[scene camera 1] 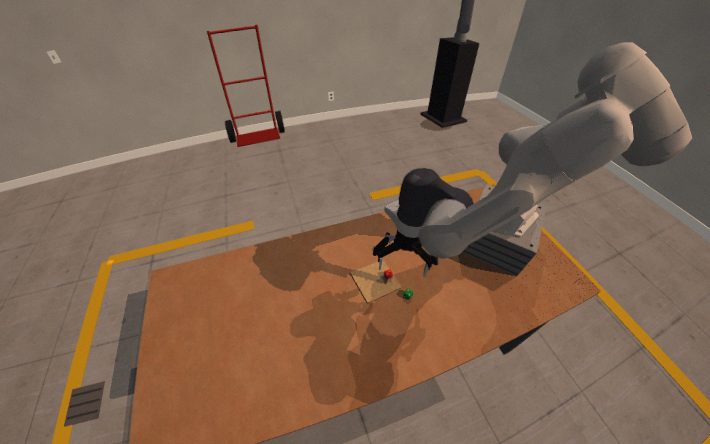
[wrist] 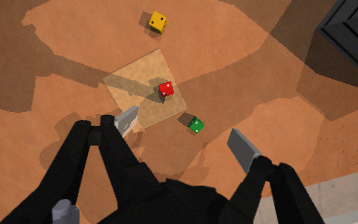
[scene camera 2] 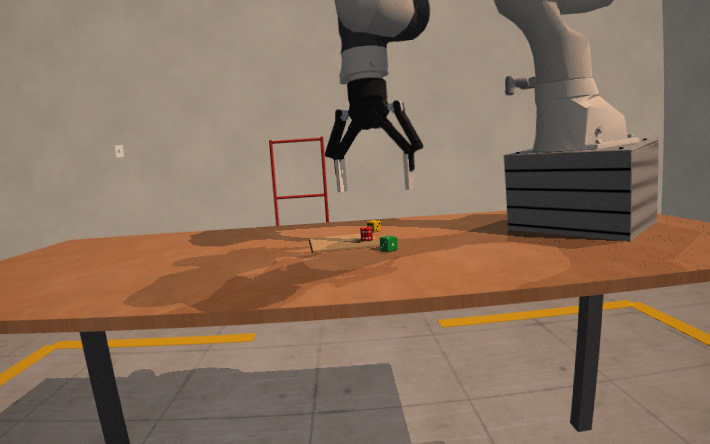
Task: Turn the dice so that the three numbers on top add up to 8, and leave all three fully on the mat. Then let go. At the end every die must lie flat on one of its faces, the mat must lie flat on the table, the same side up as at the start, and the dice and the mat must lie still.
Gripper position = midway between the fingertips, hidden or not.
Observation:
In view: the gripper (scene camera 2: 374, 190) and a tan mat (scene camera 1: 371, 281).
The tan mat shows as well in the wrist view (wrist: 137, 84) and in scene camera 2 (scene camera 2: 343, 242). The gripper also shows in scene camera 1 (scene camera 1: 402, 270) and in the wrist view (wrist: 184, 125).

